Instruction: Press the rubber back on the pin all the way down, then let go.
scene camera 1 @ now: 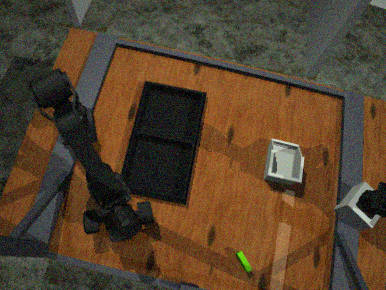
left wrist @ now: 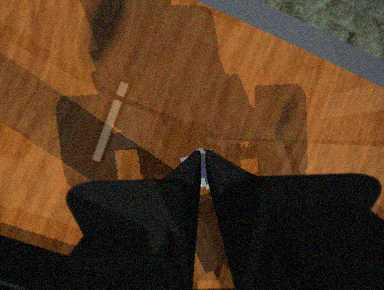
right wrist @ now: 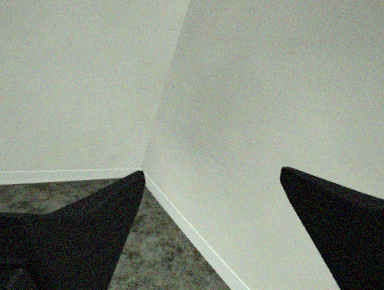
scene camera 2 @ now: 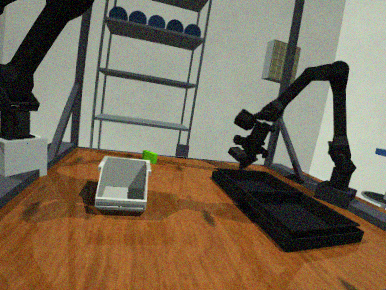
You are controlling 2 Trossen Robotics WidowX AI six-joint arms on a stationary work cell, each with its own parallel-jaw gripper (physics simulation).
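Seen in the pictures: left gripper, fingertip midpoint: (left wrist: 202,155) (scene camera 2: 240,169); right gripper, fingertip midpoint: (right wrist: 212,175); left arm's base, link origin: (scene camera 2: 337,186); right arm's base, link origin: (scene camera 1: 368,204) (scene camera 2: 14,136).
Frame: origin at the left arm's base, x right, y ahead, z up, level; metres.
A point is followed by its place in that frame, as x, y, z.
Note:
My left gripper (scene camera 1: 122,225) @[0.338, 0.081, -0.045] (scene camera 2: 243,159) (left wrist: 202,155) @[0.338, 0.081, -0.045] points down over the table beyond the near end of the black tray in scene camera 1. Its fingers are nearly together, shut on a small purple piece, apparently the rubber back (left wrist: 203,169) @[0.329, 0.082, -0.039]. A thin grey-white part, perhaps the pin (left wrist: 204,184) @[0.315, 0.081, -0.046], shows in the same narrow gap. The fingers hide most of both, so how far the rubber sits on the pin cannot be told. My right gripper (right wrist: 212,175) @[0.496, 1.116, 0.367] is wide open and empty, facing a wall corner.
A black two-part tray (scene camera 1: 164,139) @[0.094, 0.259, -0.020] (scene camera 2: 325,240) @[-0.079, 0.345, -0.032] lies beside the left arm. A white open box (scene camera 1: 283,179) @[0.302, 0.577, 0.020] (scene camera 2: 121,204) @[0.183, 0.635, -0.024] and a green block (scene camera 1: 244,262) @[0.505, 0.405, -0.013] (scene camera 2: 149,157) @[0.494, 0.412, -0.030] stand on the wooden table. A grey frame (scene camera 1: 230,68) @[-0.125, 0.537, -0.031] borders the table.

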